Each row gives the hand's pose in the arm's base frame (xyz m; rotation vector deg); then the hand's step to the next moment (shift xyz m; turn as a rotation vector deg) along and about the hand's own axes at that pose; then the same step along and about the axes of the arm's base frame.
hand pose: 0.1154 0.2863 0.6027 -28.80 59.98 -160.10
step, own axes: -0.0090 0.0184 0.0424 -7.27 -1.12 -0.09
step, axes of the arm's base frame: 0.0230 -0.0381 0.0155 6.80 2.51 -1.26
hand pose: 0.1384 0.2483 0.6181 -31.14 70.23 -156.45
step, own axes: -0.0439 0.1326 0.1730 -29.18 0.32 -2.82
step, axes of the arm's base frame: 0.0960 -0.2005 -0.0044 26.14 8.56 -10.13
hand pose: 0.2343 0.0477 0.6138 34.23 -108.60 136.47
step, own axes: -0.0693 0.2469 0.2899 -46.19 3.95 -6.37
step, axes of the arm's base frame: 0.0772 -0.3223 -0.1998 39.95 14.49 -19.59
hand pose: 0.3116 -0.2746 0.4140 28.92 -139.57 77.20
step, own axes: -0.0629 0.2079 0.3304 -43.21 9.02 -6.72
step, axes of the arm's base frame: -0.0695 -0.1699 -0.3502 35.07 16.84 -21.90
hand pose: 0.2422 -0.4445 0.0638 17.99 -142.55 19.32
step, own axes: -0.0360 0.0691 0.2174 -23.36 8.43 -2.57
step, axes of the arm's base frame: -0.1083 0.0029 -0.2040 17.33 12.11 -13.27
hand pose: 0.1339 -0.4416 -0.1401 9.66 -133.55 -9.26
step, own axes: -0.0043 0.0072 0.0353 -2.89 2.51 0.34
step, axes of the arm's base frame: -0.0230 0.0101 -0.0262 1.56 2.98 -1.85
